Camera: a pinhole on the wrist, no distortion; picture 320 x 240 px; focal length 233.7 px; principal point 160.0 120.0 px. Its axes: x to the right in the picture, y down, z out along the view. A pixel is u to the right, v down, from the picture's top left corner.
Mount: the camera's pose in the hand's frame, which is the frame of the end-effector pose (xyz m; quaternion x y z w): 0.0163 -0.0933 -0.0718 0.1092 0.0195 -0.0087 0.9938
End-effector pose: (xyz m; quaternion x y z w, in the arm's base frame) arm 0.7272 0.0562 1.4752 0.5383 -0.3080 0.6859 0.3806
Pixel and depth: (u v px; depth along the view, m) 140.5 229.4 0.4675
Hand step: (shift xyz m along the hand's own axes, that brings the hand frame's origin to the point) -0.0007 0.0192 0.4332
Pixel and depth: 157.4 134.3 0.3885
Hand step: 0.0268 -0.1545 0.3125
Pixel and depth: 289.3 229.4 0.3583
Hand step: 0.2312 -0.0101 0.3060
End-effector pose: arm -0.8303 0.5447 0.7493 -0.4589 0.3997 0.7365 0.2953
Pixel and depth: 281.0 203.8 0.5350
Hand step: 0.3169 -0.0260 0.4803
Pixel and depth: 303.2 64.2 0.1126
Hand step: 0.0888 -0.1449 0.0294
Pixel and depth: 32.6 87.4 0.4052
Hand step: -0.1907 -0.2337 0.3202
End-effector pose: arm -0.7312 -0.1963 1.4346 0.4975 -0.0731 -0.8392 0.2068
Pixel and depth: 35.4 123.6 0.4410
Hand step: -0.2022 -0.1795 0.3694
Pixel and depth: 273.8 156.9 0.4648
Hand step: 0.2611 -0.1257 0.3883
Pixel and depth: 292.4 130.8 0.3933
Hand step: 0.2538 -0.1640 0.3067
